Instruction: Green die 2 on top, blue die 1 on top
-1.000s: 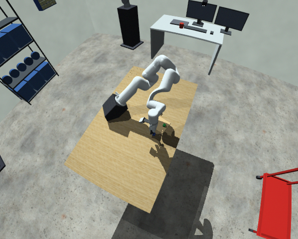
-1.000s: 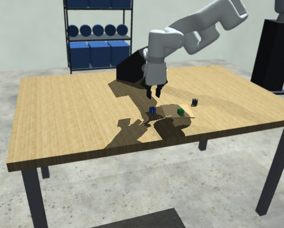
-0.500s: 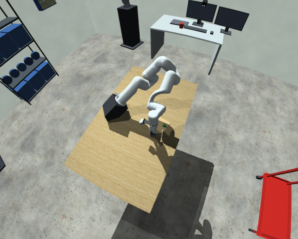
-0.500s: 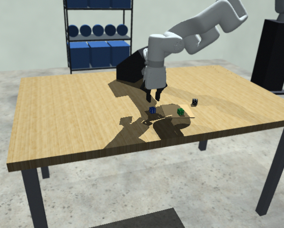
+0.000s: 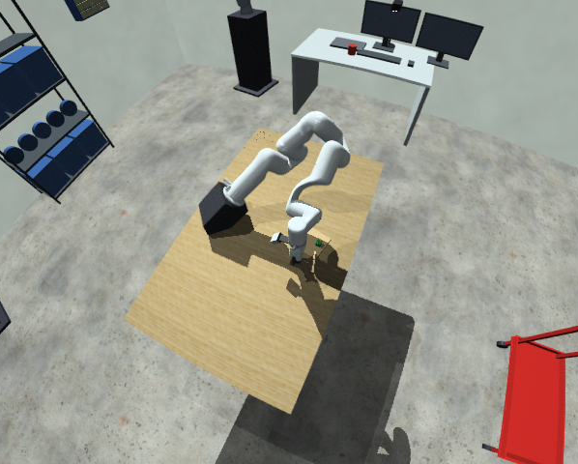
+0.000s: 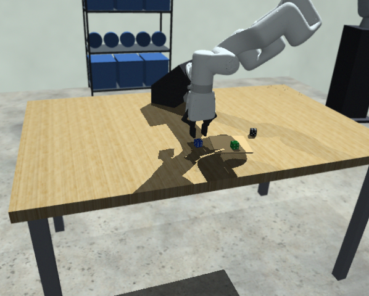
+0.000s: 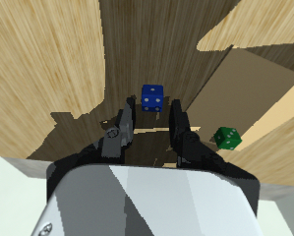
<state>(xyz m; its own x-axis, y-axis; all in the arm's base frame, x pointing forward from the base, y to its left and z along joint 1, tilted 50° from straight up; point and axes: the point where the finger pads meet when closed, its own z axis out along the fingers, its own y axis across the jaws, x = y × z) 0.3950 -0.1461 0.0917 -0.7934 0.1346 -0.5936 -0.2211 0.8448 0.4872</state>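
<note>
Now: hand 1 cm short of the blue die and 5 cm above it. Also, from my hand: black die 8 cm behind, 24 cm to the left, 5 cm below; then tan mat 12 cm to the left, 6 cm below; then green die 4 cm ahead, 13 cm to the left, 4 cm below.
</note>
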